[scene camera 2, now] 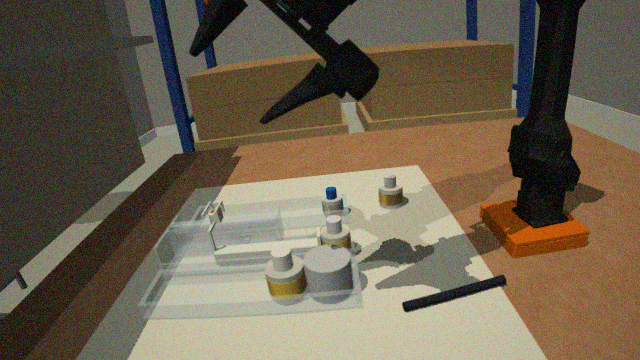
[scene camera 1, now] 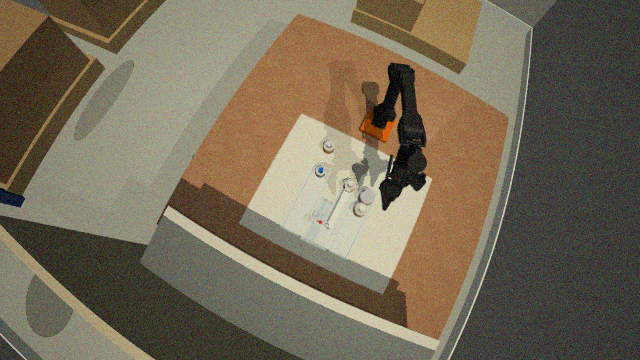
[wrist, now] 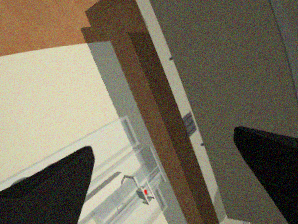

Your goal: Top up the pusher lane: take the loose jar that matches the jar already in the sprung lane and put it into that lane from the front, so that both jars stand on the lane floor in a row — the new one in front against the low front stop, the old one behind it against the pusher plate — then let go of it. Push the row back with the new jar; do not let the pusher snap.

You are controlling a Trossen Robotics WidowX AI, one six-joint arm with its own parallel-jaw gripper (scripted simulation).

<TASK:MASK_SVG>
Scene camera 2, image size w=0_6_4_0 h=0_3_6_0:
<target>gripper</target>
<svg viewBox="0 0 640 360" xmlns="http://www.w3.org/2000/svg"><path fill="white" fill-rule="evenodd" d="M260 0L327 61L325 68L318 62L291 91L275 103L260 120L263 125L307 102L331 93L336 93L343 99L348 91L359 102L375 86L378 81L379 67L351 40L346 40L339 45L326 32L333 20L348 5L352 6L357 0ZM300 17L306 23L308 23L309 26L311 26L309 30L305 28L302 23L298 22ZM245 0L208 0L189 53L196 57L202 51L205 51L227 26L247 8L248 5L244 2Z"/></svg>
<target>matching jar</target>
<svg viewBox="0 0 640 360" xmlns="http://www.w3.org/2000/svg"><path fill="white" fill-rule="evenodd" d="M327 217L327 225L320 230L321 244L337 244L346 249L352 248L350 229L347 225L342 224L341 217L338 215Z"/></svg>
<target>wide grey cylinder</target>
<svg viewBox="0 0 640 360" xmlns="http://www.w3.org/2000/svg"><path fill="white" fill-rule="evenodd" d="M305 254L303 264L308 293L353 289L352 261L348 249L337 244L324 244L312 248Z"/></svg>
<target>yellow-banded jar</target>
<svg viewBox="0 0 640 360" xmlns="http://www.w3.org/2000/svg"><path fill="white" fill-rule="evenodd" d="M275 247L271 251L272 260L267 262L264 267L269 294L271 296L307 293L302 260L295 255L291 255L291 250L288 246L280 245Z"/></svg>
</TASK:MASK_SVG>
